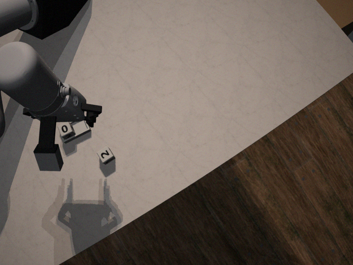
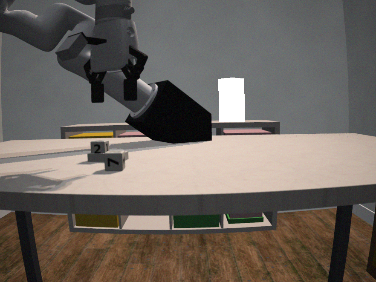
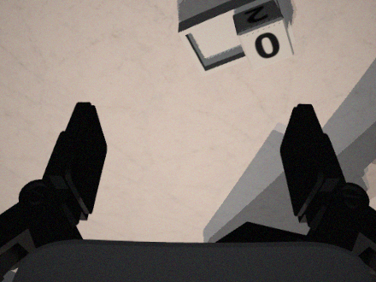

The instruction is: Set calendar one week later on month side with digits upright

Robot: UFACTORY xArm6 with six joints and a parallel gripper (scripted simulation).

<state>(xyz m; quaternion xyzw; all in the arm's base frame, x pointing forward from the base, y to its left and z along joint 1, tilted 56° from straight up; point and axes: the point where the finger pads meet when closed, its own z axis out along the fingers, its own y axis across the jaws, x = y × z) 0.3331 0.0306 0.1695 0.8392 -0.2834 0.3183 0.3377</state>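
The grey tray lies 30 mm behind my hand, 10 mm to the right of it and 120 mm below it. Also, from my hand: white cube: 80 mm ahead, 10 mm to the right, 110 mm below.
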